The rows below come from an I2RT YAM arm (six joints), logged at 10 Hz.
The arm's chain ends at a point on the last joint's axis. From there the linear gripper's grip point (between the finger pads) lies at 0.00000 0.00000 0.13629 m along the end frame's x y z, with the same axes.
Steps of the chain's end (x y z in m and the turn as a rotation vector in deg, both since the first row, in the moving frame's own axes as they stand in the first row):
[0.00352, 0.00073, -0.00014, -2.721, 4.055, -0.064]
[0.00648, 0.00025, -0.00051, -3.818, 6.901, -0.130]
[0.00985, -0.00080, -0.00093, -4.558, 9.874, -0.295]
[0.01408, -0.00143, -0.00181, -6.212, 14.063, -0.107]
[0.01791, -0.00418, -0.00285, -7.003, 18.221, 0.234]
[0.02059, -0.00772, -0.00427, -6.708, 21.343, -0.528]
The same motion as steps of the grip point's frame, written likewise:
[0.01316, 0.00719, -0.00063, -2.721, 4.055, -0.064]
[0.02285, 0.00928, -0.00180, -3.818, 6.901, -0.130]
[0.03322, 0.00992, -0.00338, -4.558, 9.874, -0.295]
[0.04715, 0.01314, -0.00669, -6.212, 14.063, -0.107]
[0.06039, 0.01225, -0.01068, -7.003, 18.221, 0.234]
[0.07015, 0.00760, -0.01453, -6.708, 21.343, -0.528]

